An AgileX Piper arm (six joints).
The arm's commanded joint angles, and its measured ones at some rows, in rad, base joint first. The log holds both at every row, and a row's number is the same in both.
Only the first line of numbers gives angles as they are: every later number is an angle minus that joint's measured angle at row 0.
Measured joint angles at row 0:
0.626 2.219 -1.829 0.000 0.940 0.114
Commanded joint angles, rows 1 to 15:
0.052 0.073 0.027 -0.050 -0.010 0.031
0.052 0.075 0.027 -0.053 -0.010 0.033
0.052 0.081 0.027 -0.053 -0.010 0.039
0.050 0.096 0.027 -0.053 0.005 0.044
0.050 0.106 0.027 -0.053 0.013 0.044
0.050 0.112 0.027 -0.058 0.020 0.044
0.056 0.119 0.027 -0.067 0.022 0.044
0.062 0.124 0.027 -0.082 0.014 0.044
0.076 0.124 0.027 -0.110 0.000 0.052
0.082 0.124 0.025 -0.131 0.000 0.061
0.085 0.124 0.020 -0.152 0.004 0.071
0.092 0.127 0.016 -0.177 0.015 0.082
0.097 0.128 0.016 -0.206 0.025 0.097
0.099 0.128 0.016 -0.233 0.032 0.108
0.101 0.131 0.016 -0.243 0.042 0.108
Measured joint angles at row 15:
0.077 0.031 -0.020 -0.241 -0.002 0.070
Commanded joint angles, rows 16 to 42:
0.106 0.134 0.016 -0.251 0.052 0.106
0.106 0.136 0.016 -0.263 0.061 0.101
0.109 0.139 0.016 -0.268 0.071 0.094
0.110 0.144 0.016 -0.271 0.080 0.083
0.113 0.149 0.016 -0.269 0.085 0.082
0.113 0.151 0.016 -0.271 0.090 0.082
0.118 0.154 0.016 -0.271 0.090 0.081
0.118 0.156 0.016 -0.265 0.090 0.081
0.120 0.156 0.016 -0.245 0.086 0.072
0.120 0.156 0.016 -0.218 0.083 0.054
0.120 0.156 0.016 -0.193 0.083 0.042
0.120 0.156 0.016 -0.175 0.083 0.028
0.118 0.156 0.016 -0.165 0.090 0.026
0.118 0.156 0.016 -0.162 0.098 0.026
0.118 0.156 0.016 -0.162 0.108 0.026
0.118 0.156 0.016 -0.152 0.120 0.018
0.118 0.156 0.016 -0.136 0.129 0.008
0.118 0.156 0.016 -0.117 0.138 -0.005
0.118 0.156 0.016 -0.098 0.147 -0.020
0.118 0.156 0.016 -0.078 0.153 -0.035
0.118 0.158 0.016 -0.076 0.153 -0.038
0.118 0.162 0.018 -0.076 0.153 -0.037
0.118 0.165 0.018 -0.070 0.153 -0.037
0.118 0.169 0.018 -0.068 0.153 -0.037
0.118 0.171 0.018 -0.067 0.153 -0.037
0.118 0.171 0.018 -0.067 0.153 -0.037
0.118 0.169 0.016 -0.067 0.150 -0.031
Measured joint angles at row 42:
0.097 0.109 -0.009 -0.119 0.131 -0.004
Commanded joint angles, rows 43 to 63:
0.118 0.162 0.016 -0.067 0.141 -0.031
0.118 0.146 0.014 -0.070 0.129 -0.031
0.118 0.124 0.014 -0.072 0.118 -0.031
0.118 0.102 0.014 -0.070 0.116 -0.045
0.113 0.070 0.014 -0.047 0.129 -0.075
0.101 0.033 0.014 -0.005 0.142 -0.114
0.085 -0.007 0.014 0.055 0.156 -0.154
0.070 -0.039 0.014 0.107 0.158 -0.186
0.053 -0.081 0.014 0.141 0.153 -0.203
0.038 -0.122 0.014 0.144 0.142 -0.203
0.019 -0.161 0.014 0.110 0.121 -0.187
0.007 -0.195 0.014 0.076 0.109 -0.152
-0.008 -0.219 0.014 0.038 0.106 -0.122
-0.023 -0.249 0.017 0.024 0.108 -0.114
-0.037 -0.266 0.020 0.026 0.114 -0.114
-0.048 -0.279 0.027 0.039 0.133 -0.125
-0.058 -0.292 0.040 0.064 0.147 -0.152
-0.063 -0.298 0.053 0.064 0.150 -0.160
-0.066 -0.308 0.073 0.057 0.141 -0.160
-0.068 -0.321 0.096 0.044 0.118 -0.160
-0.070 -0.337 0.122 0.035 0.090 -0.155
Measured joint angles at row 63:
-0.058 -0.309 0.045 0.053 0.127 -0.142
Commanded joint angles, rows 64 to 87:
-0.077 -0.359 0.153 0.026 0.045 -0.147
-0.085 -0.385 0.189 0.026 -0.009 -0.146
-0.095 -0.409 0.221 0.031 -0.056 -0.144
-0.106 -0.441 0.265 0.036 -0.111 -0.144
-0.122 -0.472 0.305 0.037 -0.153 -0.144
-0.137 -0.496 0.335 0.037 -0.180 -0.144
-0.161 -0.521 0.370 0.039 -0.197 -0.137
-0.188 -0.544 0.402 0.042 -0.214 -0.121
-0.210 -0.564 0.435 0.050 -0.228 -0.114
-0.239 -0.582 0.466 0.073 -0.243 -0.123
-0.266 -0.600 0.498 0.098 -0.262 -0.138
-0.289 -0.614 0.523 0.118 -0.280 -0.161
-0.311 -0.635 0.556 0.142 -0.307 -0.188
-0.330 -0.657 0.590 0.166 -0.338 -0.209
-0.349 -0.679 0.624 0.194 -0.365 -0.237
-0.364 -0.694 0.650 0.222 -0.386 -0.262
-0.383 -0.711 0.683 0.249 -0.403 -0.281
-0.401 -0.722 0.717 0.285 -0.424 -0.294
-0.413 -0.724 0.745 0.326 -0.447 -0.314
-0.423 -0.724 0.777 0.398 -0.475 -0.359
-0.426 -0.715 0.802 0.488 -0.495 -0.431
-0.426 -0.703 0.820 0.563 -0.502 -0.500
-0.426 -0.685 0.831 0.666 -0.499 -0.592
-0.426 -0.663 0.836 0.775 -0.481 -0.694
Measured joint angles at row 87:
-0.419 -0.714 0.785 0.446 -0.460 -0.392
